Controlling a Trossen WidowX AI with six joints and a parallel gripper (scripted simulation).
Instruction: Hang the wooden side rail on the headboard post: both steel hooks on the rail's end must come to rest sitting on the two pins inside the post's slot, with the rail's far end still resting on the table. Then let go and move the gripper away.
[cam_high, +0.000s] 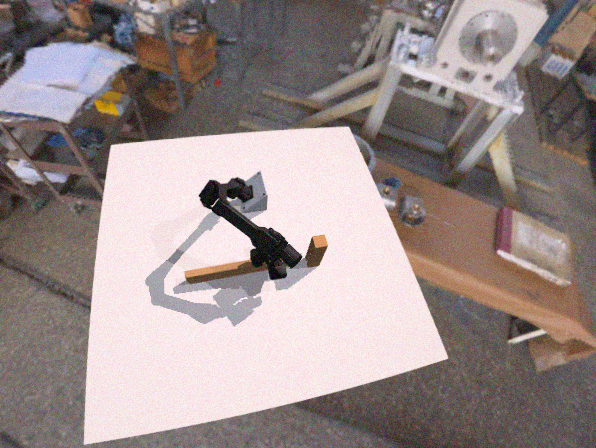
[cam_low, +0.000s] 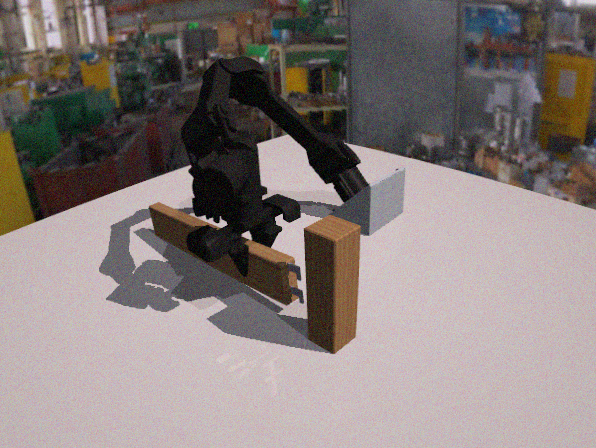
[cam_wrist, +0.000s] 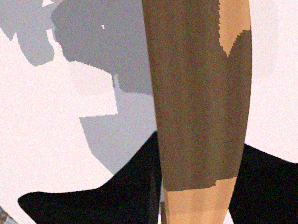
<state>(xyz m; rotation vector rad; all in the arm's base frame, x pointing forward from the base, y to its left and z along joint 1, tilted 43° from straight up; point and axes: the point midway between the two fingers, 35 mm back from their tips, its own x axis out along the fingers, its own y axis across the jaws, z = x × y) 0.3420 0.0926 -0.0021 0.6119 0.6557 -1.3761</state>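
Right now my gripper tip is 170 mm to the right of the wooden headboard post, 40 mm below it and 10 mm past it.
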